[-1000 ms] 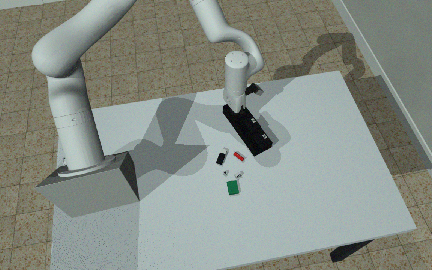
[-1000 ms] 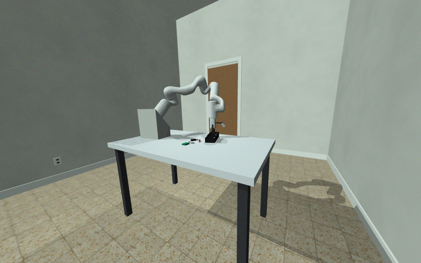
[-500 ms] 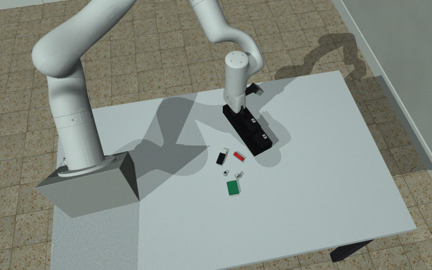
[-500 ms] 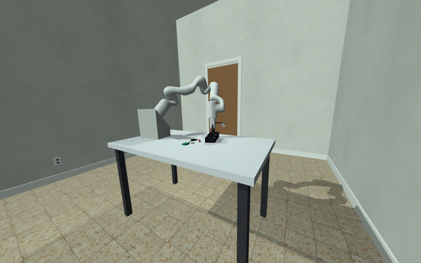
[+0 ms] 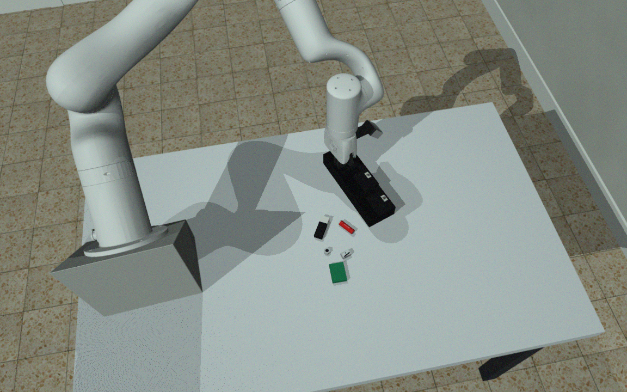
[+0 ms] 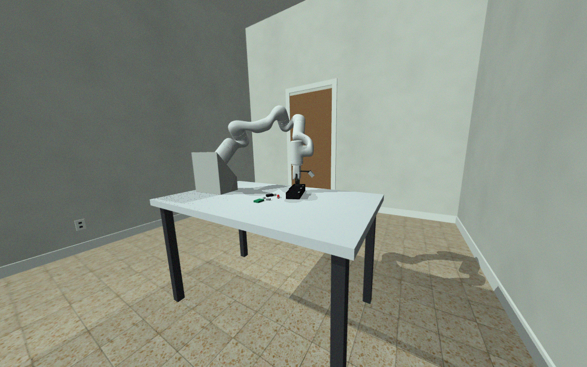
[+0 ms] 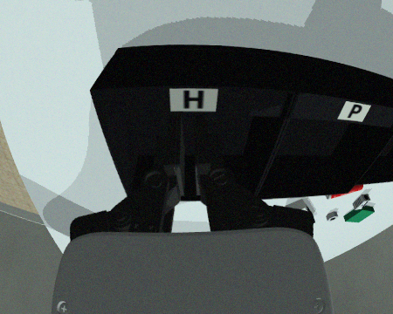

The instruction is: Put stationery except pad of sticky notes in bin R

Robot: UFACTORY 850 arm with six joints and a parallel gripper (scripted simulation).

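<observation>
The grey sharpener-like block is 2 cm behind my hand, 28 cm to the right of it and 3 cm below it. The rest, counted from my hand: black-and-white block (8 cm behind, 19 cm to the right, 3 cm below); then grey piece (7 cm behind, 27 cm to the right, 3 cm below); then red cylinder (1 cm behind, 20 cm to the right, 3 cm below).
</observation>
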